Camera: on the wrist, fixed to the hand. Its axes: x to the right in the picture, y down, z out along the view.
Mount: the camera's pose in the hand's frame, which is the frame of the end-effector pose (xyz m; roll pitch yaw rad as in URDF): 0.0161 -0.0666 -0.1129 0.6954 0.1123 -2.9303
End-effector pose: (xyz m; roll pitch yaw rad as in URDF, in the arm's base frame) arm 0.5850 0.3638 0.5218 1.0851 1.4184 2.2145
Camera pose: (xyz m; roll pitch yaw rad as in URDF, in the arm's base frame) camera 0.5947 0.2363 0.4889 -0.3970 -1.1795 -0.9319
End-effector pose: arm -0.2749 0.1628 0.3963 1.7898 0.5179 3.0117
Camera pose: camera -0.2850 0.0384 0.3532 -1.0382 -0.3314 -0.2942
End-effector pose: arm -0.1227 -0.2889 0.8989 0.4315 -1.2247 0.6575
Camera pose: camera -0.0132 -0.2211 0.8698 0.9806 1.3611 -1.7307
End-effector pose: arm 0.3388 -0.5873 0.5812 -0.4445 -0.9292 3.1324
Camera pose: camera 0.2715 -0.4780 0.5502 1.4402 0.9032 0.3825
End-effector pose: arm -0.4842 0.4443 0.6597 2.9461 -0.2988 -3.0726
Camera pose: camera -0.4648 0.3582 0.7579 -2.3231 0.2214 -0.1650
